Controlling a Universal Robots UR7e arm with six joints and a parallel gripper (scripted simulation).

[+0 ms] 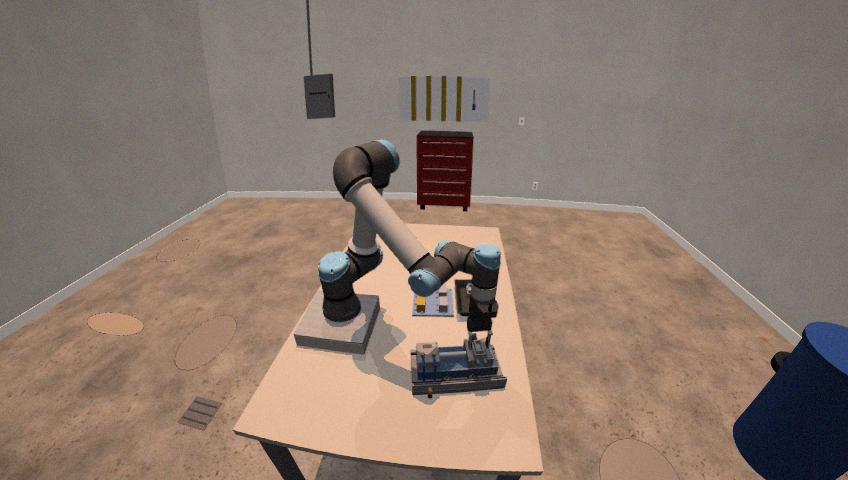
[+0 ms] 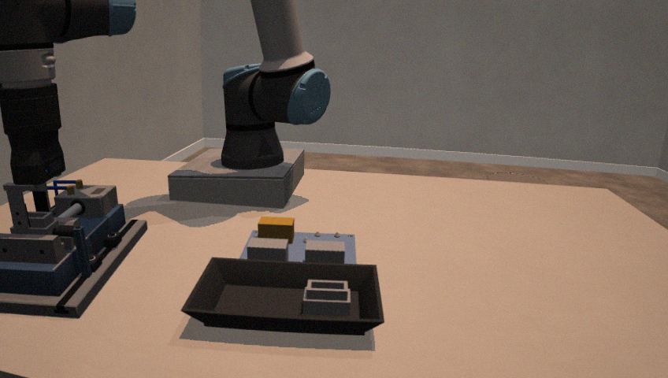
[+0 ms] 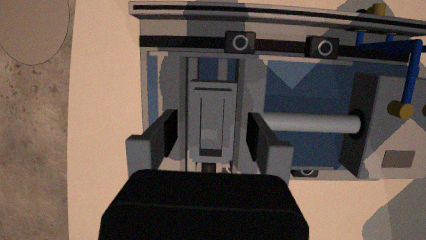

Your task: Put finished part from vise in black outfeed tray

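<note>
My gripper is now 7 cm past the vise, 1 cm to the left of it and 8 cm above it. Round my hand: brass block 23 cm behind, 31 cm to the left, 10 cm below; blue fixture plate 19 cm behind, 36 cm to the left, 12 cm below.
</note>
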